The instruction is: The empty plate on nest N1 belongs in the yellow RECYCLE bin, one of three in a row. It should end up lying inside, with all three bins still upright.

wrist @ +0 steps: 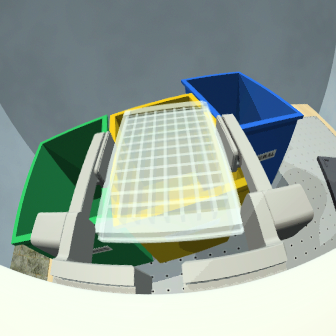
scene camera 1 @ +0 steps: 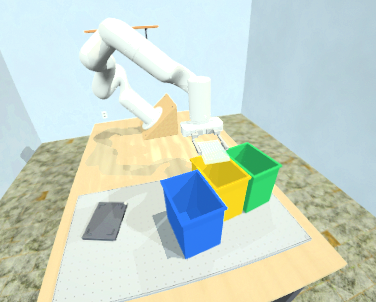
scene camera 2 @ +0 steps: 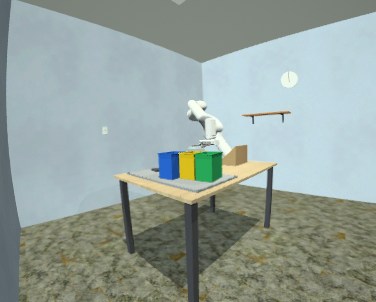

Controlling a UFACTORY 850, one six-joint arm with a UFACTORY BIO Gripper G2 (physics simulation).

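The clear gridded plate (scene camera 1: pixel 213 152) (wrist: pixel 167 170) is held between the fingers of my gripper (scene camera 1: pixel 210 144) (wrist: pixel 167 150), which is shut on its two sides. In scene camera 1 the plate is at the back rim of the yellow bin (scene camera 1: pixel 233 192) (scene camera 2: pixel 187 166) (wrist: pixel 192 246), about level with the rim or a little above. In the wrist view the plate covers much of the yellow bin's opening. Whether plate and rim touch, I cannot tell. The yellow bin stands upright between the blue bin (scene camera 1: pixel 202 232) (scene camera 2: pixel 168 166) (wrist: pixel 272 137) and the green bin (scene camera 1: pixel 261 187) (scene camera 2: pixel 209 167) (wrist: pixel 30 200), both upright.
The dark, flat nest (scene camera 1: pixel 105 221) (wrist: pixel 327 175) lies on the grey perforated mat (scene camera 1: pixel 125 270) (scene camera 2: pixel 200 185), left of the bins in scene camera 1. The mat lies on the wooden table (scene camera 1: pixel 320 260) (scene camera 2: pixel 250 171). A wooden wedge (scene camera 1: pixel 167 120) (scene camera 2: pixel 240 155) stands by the arm's base.
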